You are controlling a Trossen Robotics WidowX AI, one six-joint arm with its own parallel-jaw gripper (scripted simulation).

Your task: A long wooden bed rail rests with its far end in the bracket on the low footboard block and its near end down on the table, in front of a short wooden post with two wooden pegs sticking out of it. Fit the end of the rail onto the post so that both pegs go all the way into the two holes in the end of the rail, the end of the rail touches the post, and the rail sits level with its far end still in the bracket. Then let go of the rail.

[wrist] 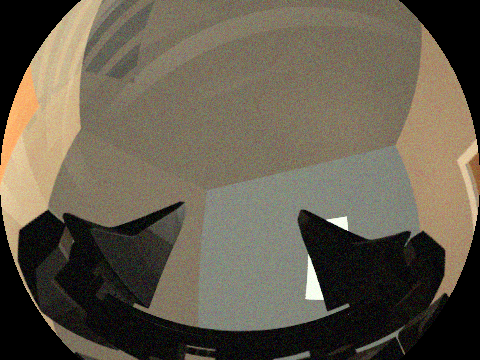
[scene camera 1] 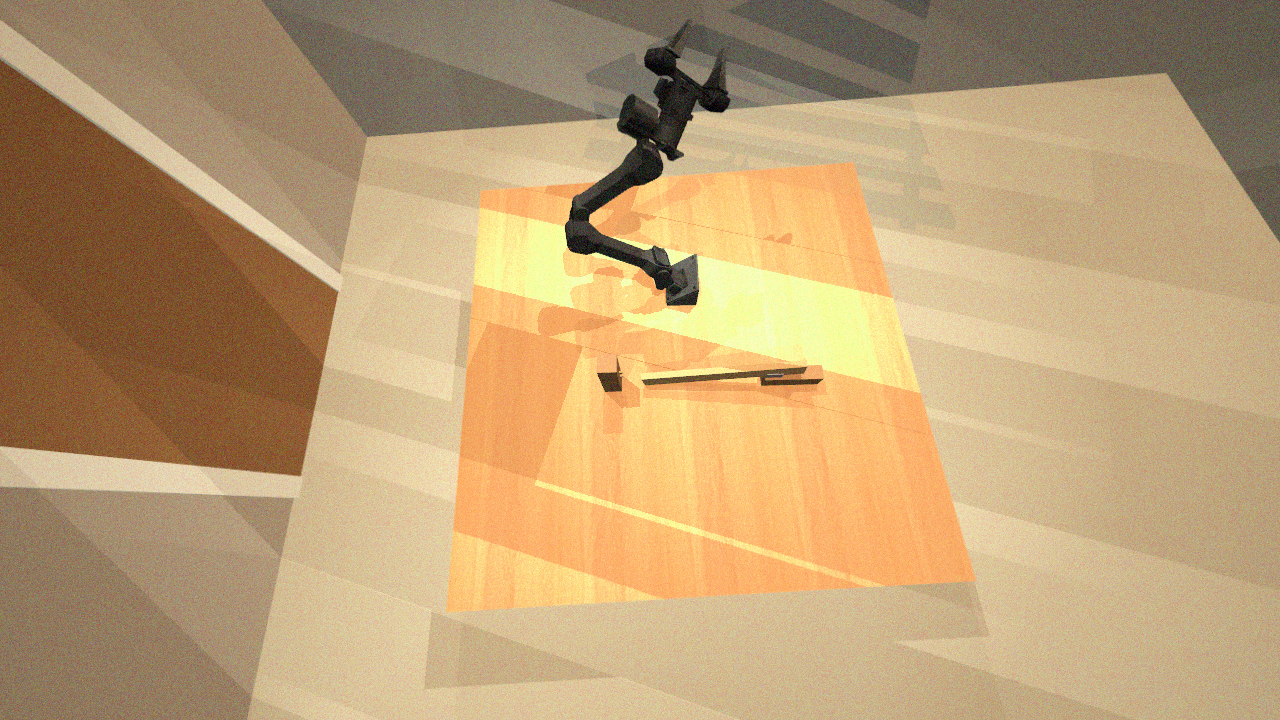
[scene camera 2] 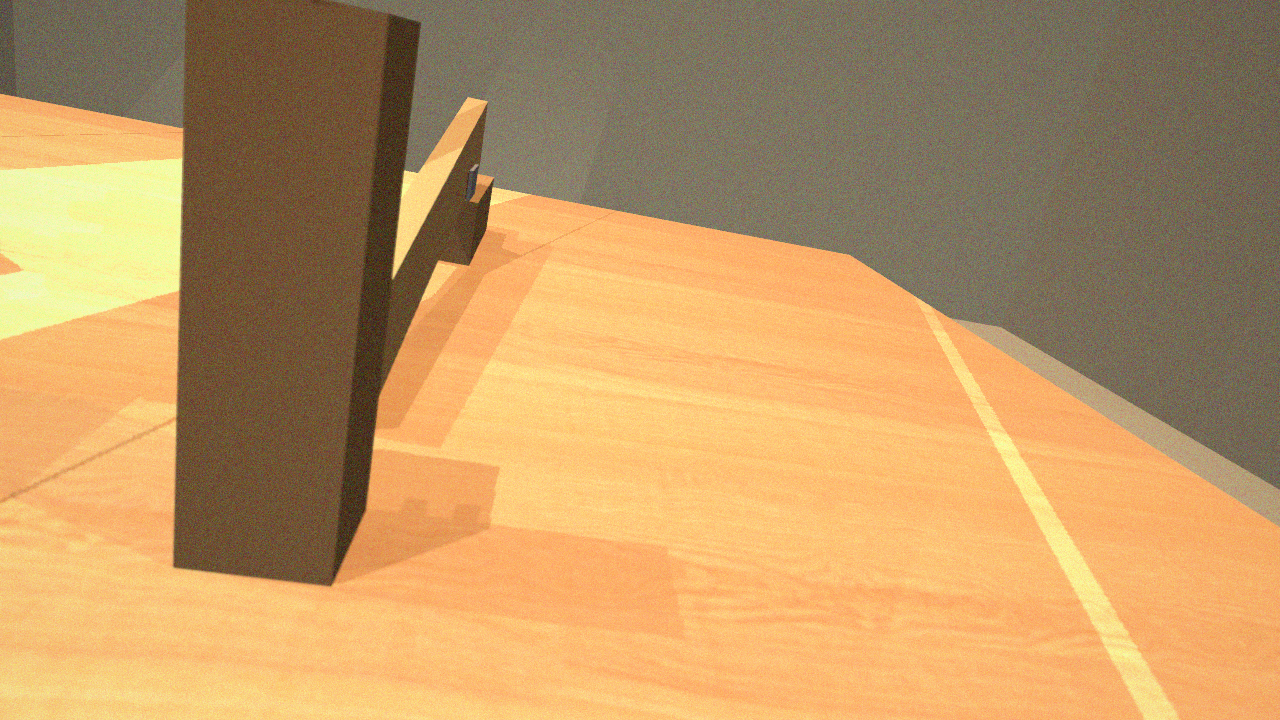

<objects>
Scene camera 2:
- long wooden rail: 428,211
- short wooden post: 295,127
</objects>
